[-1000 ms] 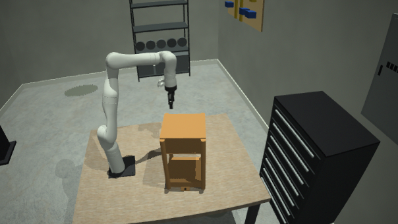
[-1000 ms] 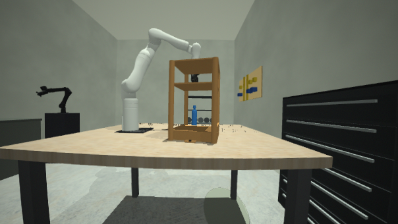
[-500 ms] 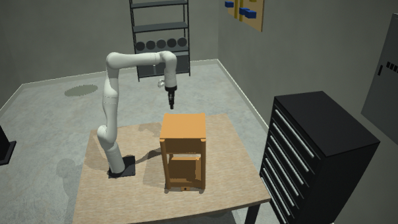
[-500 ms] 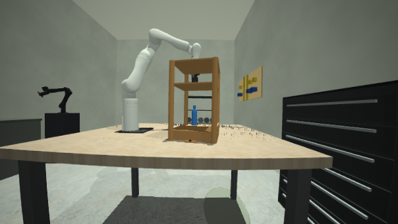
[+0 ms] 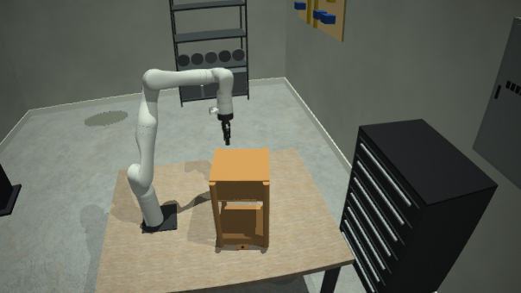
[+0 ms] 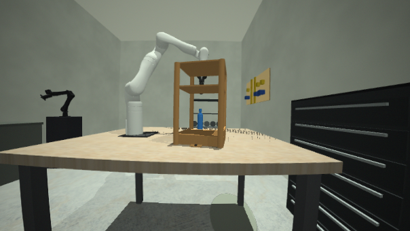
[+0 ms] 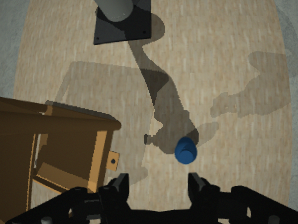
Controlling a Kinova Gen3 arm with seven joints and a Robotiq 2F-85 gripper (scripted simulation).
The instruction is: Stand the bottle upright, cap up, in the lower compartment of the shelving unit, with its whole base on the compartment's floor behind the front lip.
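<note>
My hand is 20 mm to the right of the blue bottle and 190 mm above it. From my hand the other things lie so: wooden shelving unit (20 mm behind, 290 mm to the right, 120 mm below).
</note>
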